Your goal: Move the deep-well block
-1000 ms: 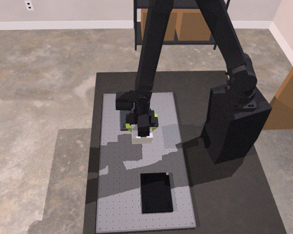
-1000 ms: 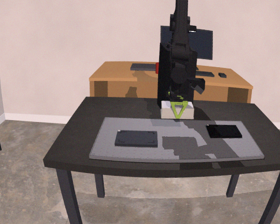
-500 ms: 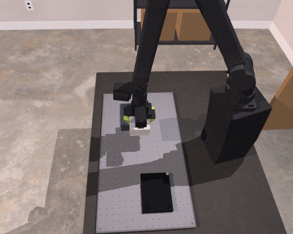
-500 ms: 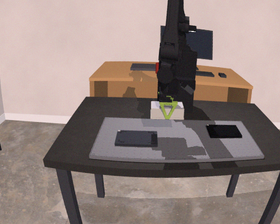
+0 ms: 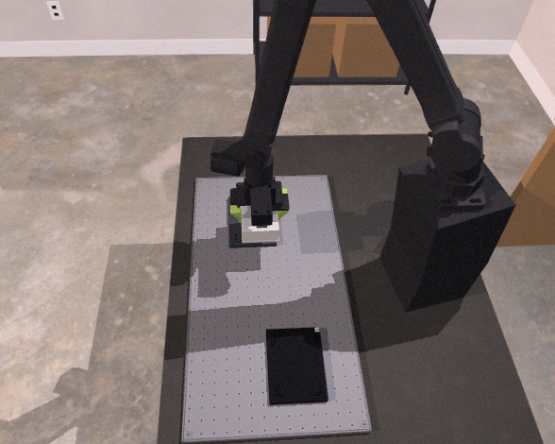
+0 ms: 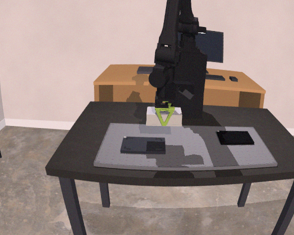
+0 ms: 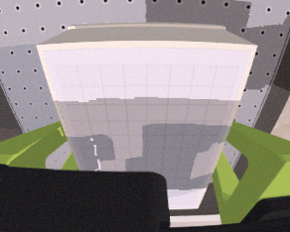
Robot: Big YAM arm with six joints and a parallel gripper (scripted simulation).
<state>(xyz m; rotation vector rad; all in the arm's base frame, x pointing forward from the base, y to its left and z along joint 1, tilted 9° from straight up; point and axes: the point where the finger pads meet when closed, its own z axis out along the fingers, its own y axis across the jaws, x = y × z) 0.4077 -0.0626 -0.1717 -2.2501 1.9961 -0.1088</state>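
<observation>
Right now my hand is 30 mm short of the dark plate nest N2, 70 mm to the left of it and 100 mm above it. Also, from my hand: white deep-well block (10 mm above); then black plate nest N1 (100 mm behind, 310 mm to the left, 100 mm below).
</observation>
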